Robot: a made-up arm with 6 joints.
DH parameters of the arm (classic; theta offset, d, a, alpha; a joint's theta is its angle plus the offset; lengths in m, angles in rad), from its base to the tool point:
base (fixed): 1.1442 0 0.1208 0
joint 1: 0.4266 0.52 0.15 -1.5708
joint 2: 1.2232 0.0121 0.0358 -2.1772
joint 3: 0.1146 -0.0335 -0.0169 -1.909
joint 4: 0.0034 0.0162 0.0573 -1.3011
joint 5: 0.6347 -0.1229 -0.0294 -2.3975
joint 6: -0.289 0 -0.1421 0
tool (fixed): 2.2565 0.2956 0 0
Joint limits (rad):
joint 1: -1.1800..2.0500
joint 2: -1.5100..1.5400
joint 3: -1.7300..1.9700
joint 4: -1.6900..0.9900
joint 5: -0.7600..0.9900
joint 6: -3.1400..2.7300
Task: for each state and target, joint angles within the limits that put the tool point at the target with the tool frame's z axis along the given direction. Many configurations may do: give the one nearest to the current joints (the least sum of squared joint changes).
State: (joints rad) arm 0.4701 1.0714 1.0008 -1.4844 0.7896 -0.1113
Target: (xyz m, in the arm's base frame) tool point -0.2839 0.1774 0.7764 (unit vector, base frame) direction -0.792 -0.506 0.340
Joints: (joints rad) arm 0.1963 0.9431 0.9371 -1.0552 0.6928 0.4230
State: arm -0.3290 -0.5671 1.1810 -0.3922 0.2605 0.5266
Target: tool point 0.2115 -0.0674 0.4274 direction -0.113 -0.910 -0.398
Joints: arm 0.0008 -0.7117 0.4743 -0.2270 0.7629 -0.1453
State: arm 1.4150 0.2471 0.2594 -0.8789 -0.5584 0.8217
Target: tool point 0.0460 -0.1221 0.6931 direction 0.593 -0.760 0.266
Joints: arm 0.9159 0.6632 0.4116 -0.7082 -0.6289 0.5258
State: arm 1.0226 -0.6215 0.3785 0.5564 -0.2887 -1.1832
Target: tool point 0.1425 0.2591 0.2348 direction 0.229 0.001 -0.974
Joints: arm 1.1389 -0.8236 0.9781 0.2322 0.1687 -0.3166
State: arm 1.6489 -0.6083 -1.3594 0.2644 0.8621 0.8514
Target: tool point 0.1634 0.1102 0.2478 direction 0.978 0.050 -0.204
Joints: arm 1.2045 0.0900 -1.5614 0.9838 0.6553 0.4653
